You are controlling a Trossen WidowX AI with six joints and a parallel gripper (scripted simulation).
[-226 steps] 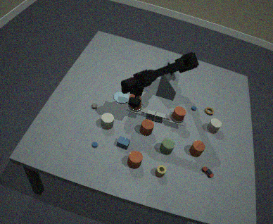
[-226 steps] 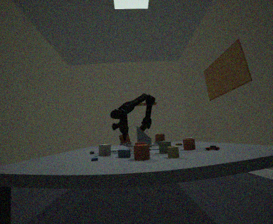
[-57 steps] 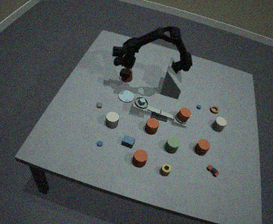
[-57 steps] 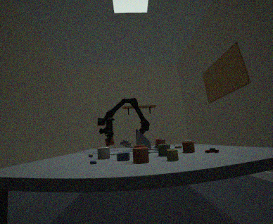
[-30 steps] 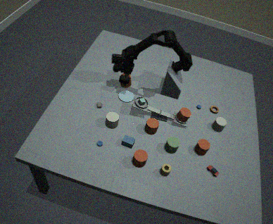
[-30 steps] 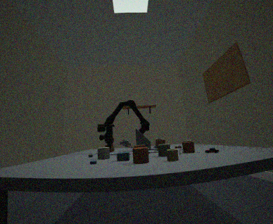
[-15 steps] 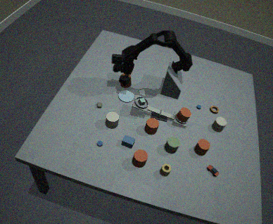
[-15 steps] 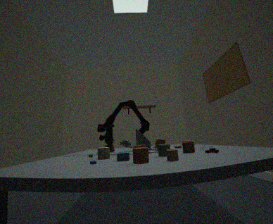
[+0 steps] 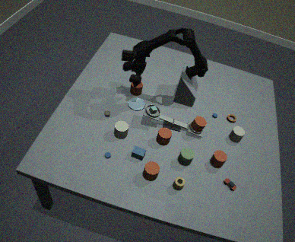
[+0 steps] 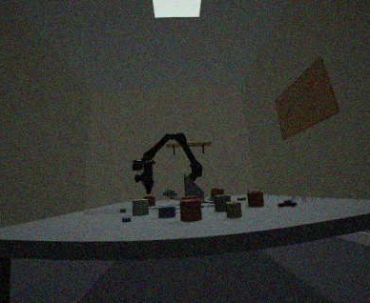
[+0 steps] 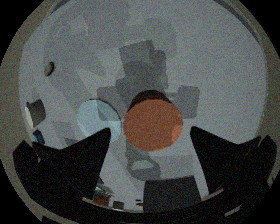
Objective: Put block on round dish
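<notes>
The greenish block lies 19 cm ahead of my gripper tip, 15 cm to the left of it and 1 cm above it. From my gripper tip the other things lie so: blue box (44 cm ahead, 15 cm to the left, 6 cm below); then pale blue round dish (10 cm ahead, 4 cm to the left, 8 cm below).
</notes>
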